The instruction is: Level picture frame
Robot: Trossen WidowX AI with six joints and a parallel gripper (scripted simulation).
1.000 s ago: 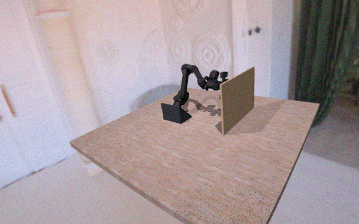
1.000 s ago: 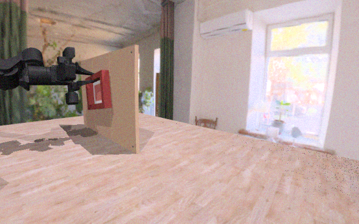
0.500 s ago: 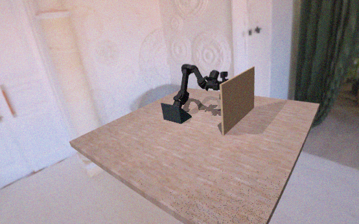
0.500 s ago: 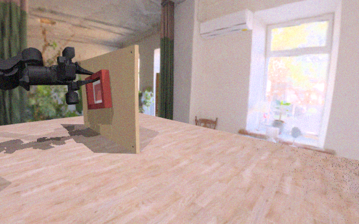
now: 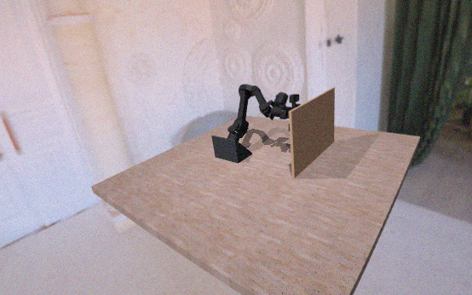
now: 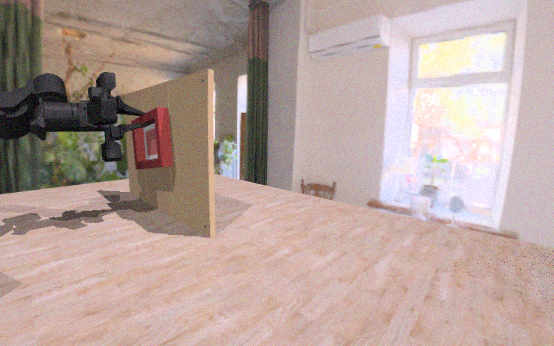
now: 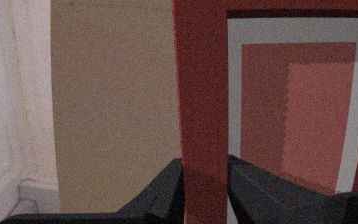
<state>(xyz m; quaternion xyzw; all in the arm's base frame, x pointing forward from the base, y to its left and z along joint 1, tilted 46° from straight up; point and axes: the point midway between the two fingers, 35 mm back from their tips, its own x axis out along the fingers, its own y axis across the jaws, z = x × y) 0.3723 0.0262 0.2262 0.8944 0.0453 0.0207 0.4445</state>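
Right now my gripper tip is 5 cm above the red picture frame, 1 cm to the left of it and 1 cm short of it. Round my gripper tip: tan wall board (7 cm below, 2 cm ahead, 1 cm to the left).
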